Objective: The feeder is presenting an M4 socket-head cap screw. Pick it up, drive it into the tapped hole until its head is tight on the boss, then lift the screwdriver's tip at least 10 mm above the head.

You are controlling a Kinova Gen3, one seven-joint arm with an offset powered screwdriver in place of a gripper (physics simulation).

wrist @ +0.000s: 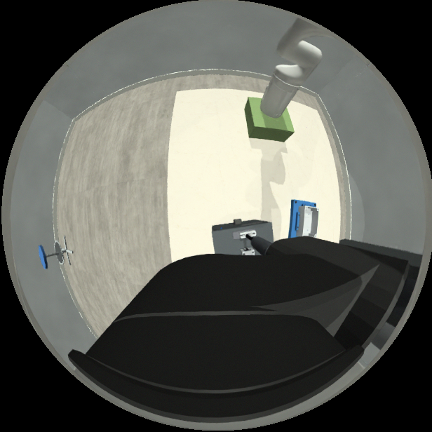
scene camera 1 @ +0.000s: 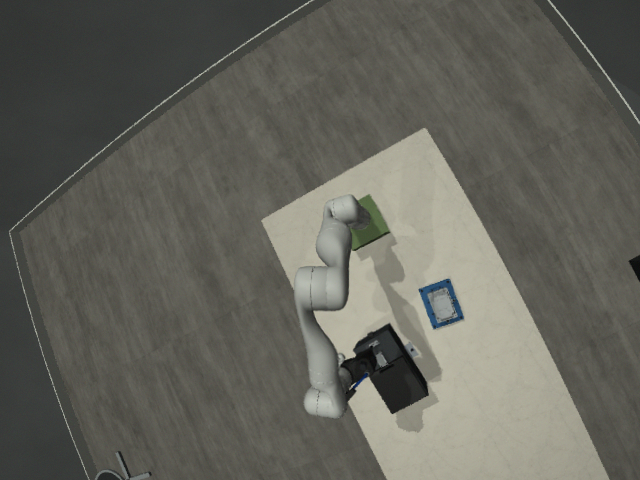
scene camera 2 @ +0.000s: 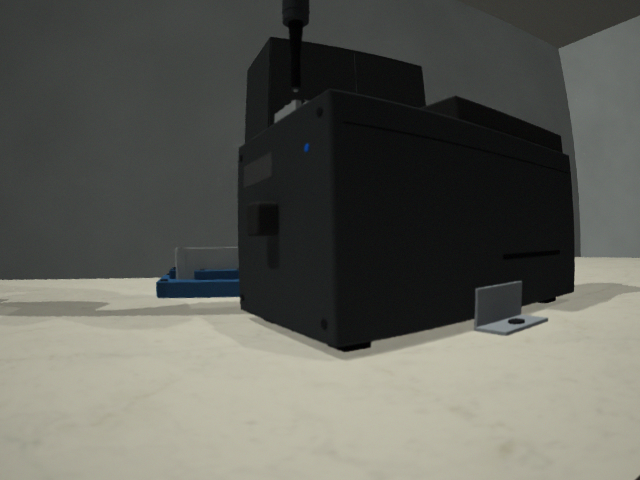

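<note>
The black feeder point(scene camera 1: 400, 390) point(scene camera 2: 413, 222) point(wrist: 222, 243) stands on the table, with a silver pick-up plate point(scene camera 2: 284, 113) point(wrist: 238, 235) on top. My screwdriver tip point(scene camera 2: 295, 89) point(wrist: 247, 236) points down a small gap above the silver parts, upright in scene camera 2. No screw can be made out on the tip, which looks empty, or in the feeder. In scene camera 1 the tip cannot be made out beside the dark tool body. A pale housing point(scene camera 1: 442, 303) point(scene camera 2: 211, 256) point(wrist: 308, 220) sits in the blue fixture point(scene camera 1: 427, 310) point(scene camera 2: 199, 289) point(wrist: 295, 217). Its tapped hole and boss cannot be made out.
The arm's base stands on a green block point(scene camera 1: 377, 222) point(wrist: 265, 132) at the table's far end. A small metal bracket point(scene camera 1: 415, 353) point(scene camera 2: 497, 327) is by the feeder's side. A raised black box point(scene camera 2: 387, 77) rises behind the tip. A stool point(wrist: 60, 252) stands on the floor.
</note>
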